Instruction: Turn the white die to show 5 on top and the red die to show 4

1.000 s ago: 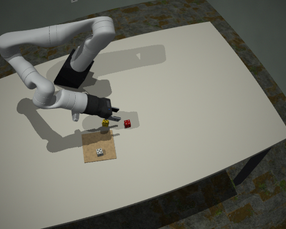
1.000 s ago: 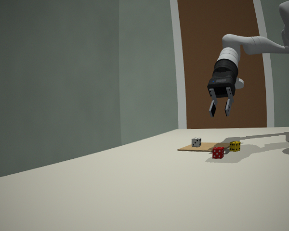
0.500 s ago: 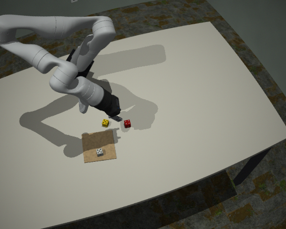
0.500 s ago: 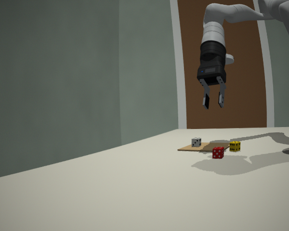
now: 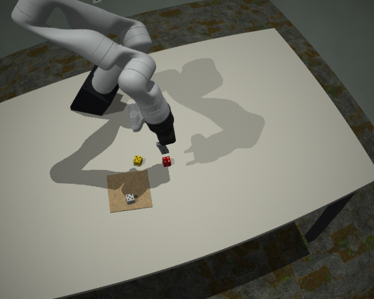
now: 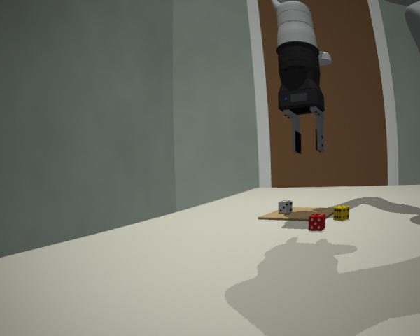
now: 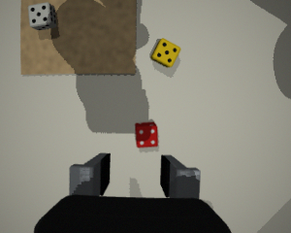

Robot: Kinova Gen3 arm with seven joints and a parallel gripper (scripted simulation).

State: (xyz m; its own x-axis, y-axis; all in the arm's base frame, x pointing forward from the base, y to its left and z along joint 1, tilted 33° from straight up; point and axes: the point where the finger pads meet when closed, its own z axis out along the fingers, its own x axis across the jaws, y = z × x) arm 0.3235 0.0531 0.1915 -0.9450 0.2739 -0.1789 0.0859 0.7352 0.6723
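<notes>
The red die lies 130 mm below my hand, 20 mm behind it and 10 mm to the left of it. The rest, counted from my hand: white die 140 mm to the right, 130 mm below, 80 mm ahead; then brown mat 140 mm to the right, 140 mm below, 50 mm ahead; then yellow die 130 mm below, 80 mm to the right, 50 mm behind.
</notes>
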